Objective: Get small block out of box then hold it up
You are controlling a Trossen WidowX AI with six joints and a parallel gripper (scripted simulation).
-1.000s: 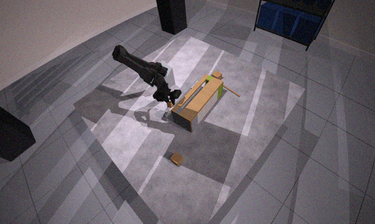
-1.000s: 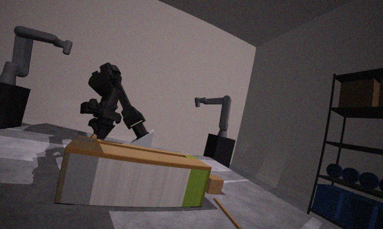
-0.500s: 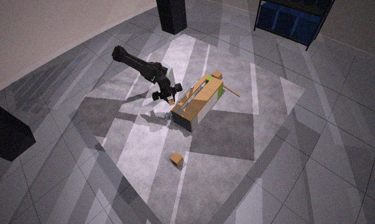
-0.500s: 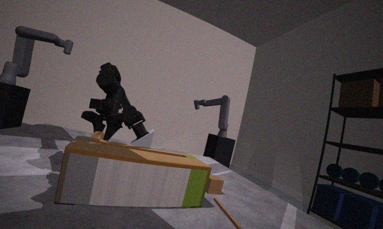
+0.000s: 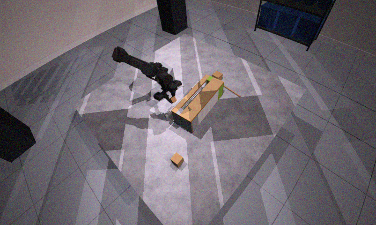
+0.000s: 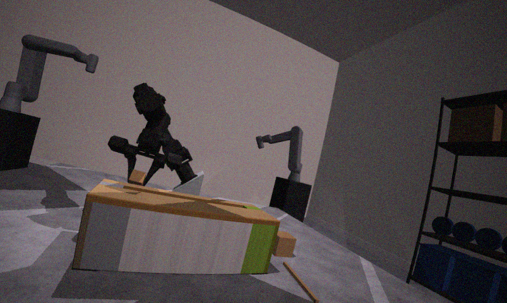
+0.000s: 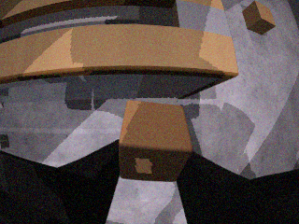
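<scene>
Now: gripper tip 1 cm below the block and 1 cm short of it. The rest, counted from my gripper tip: thin wooden stick: 40 cm to the left, 20 cm ahead, 12 cm below; then long box: 13 cm to the left, 7 cm ahead, 6 cm below.
</scene>
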